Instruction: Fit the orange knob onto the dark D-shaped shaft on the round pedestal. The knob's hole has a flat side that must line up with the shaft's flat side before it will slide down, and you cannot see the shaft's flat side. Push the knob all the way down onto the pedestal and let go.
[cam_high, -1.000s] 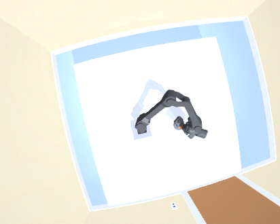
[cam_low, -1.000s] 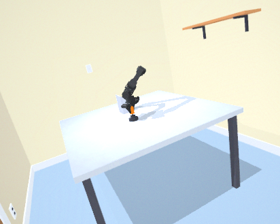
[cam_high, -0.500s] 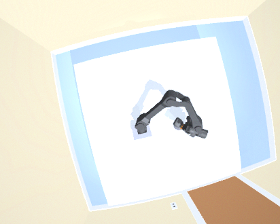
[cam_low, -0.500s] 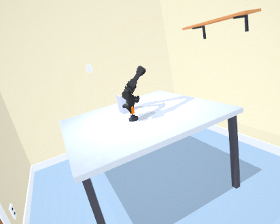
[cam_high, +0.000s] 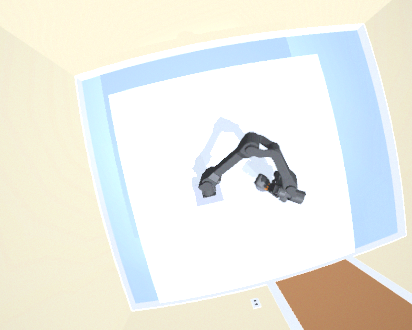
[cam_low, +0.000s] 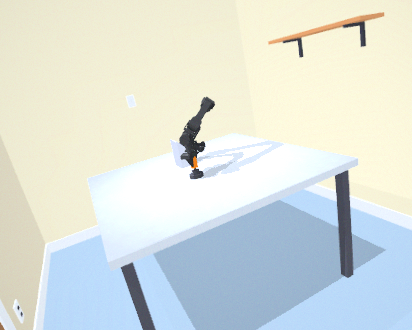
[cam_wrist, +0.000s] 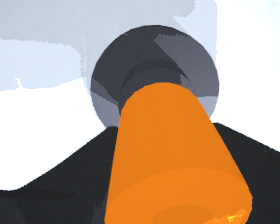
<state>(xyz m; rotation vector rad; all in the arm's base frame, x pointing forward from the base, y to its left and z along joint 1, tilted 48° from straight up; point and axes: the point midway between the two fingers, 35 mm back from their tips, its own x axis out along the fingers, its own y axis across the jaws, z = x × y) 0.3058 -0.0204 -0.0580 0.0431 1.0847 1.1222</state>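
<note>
Right now the orange knob is 2 cm above my gripper tip. From my gripper tip the other things lie so: pedestal: 4 cm below.
</note>
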